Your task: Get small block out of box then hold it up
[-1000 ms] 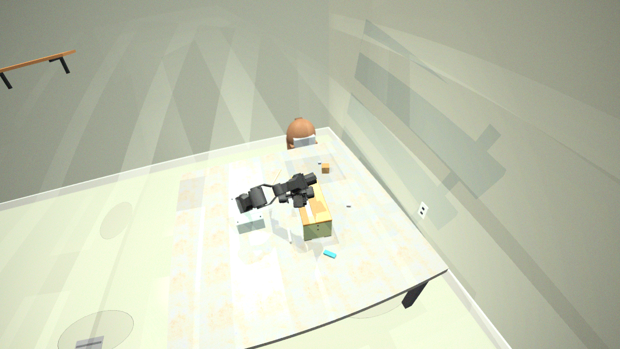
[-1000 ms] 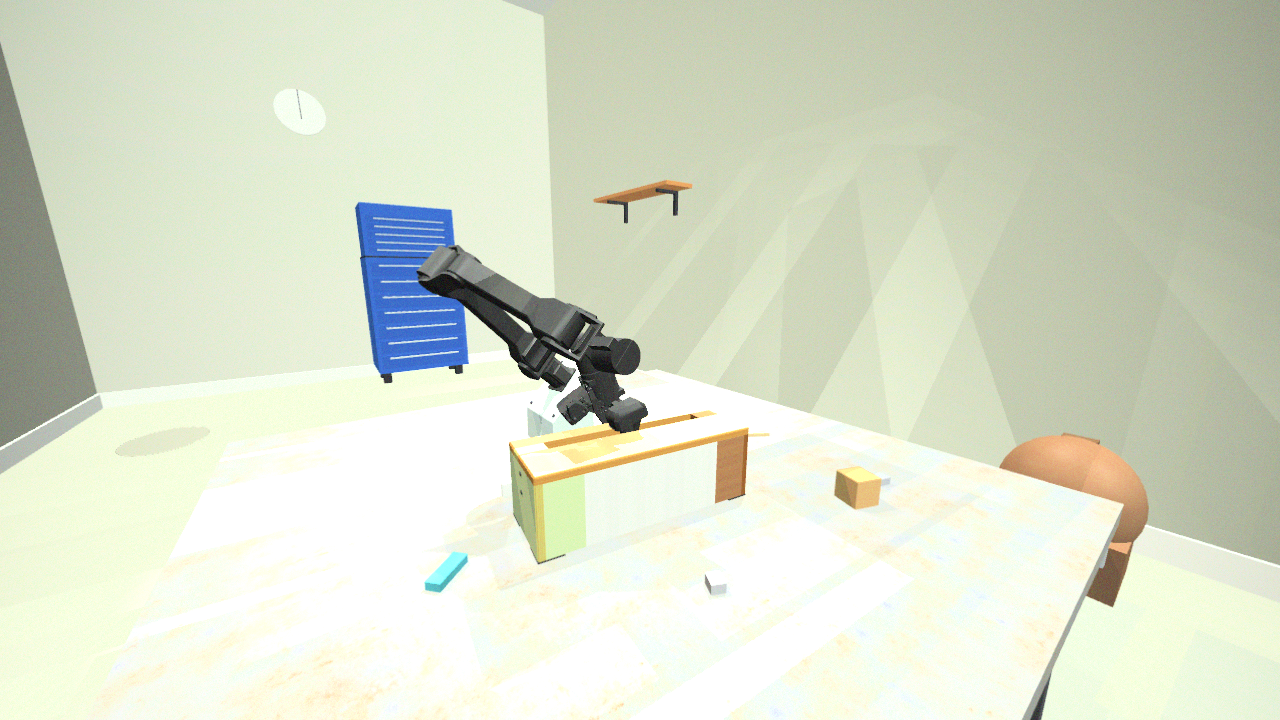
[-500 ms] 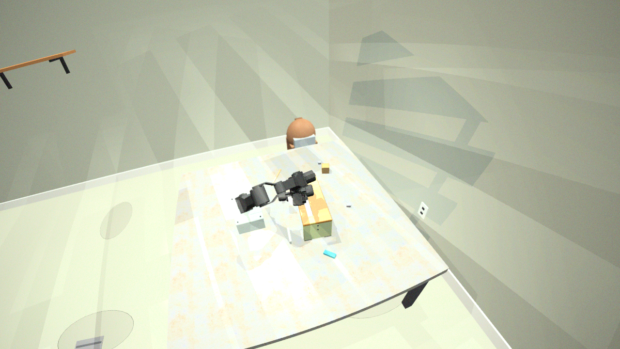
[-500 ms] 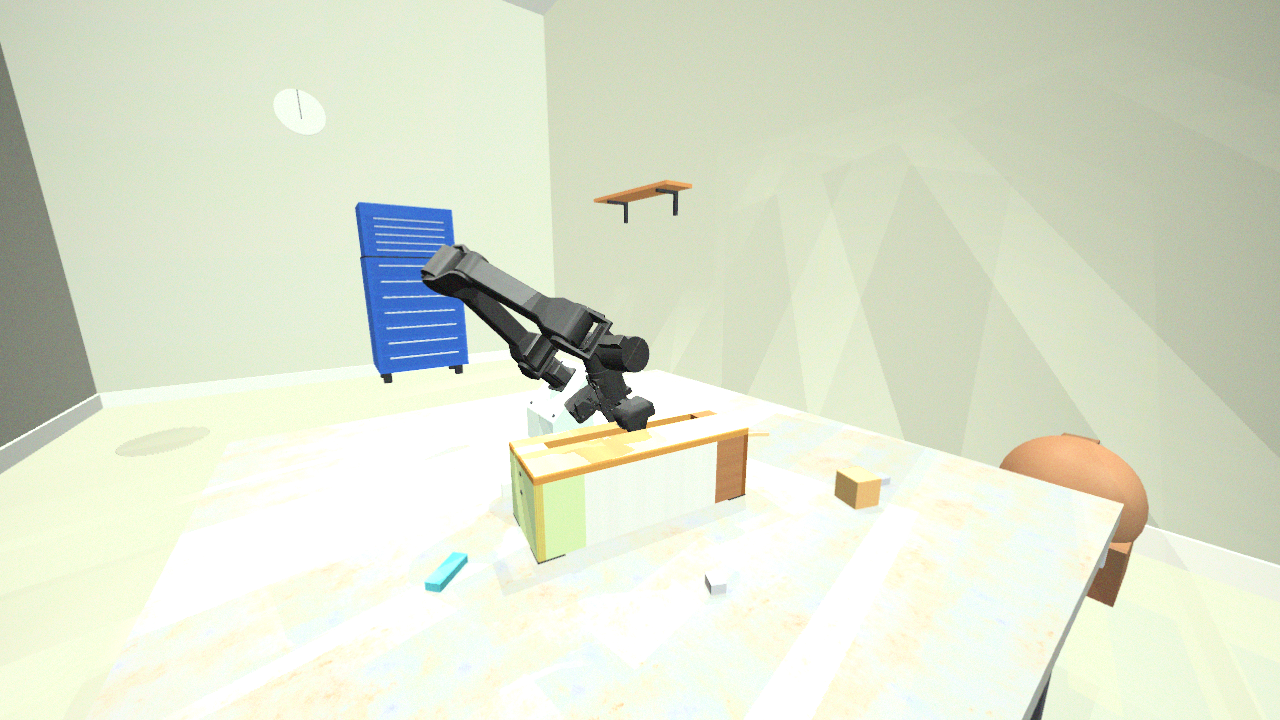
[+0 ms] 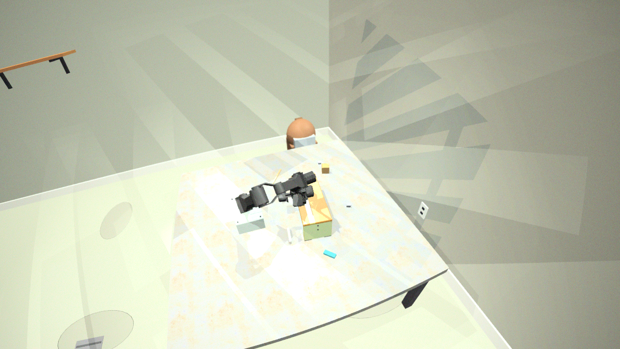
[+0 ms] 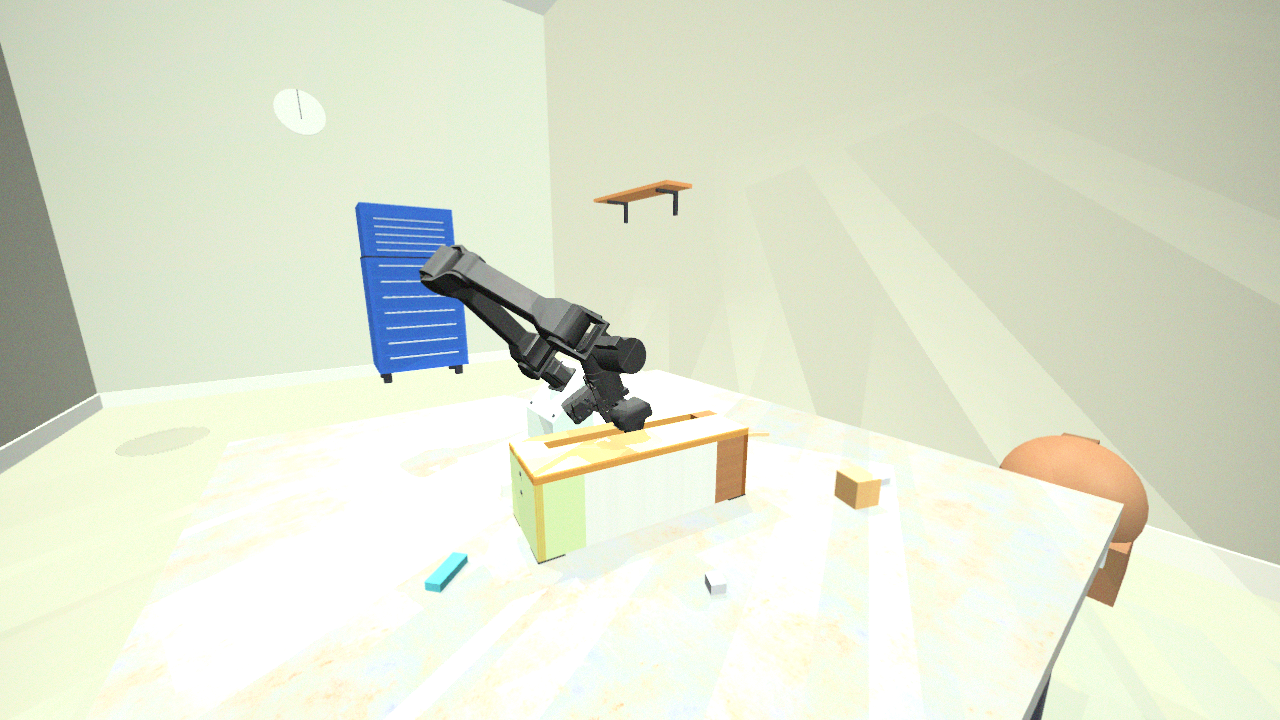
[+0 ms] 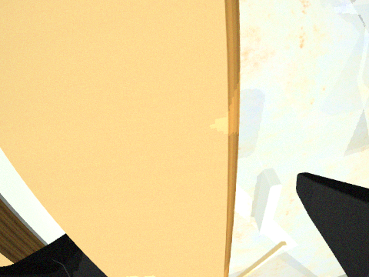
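Now: gripper tip 60 mm short of the grey block and 10 mm to the right of it. Also, from my gripper tip: thin wooden stick (350 mm to the left, 80 mm below, 10 mm behind); orange cube (310 mm ahead, 270 mm to the left, 60 mm below).
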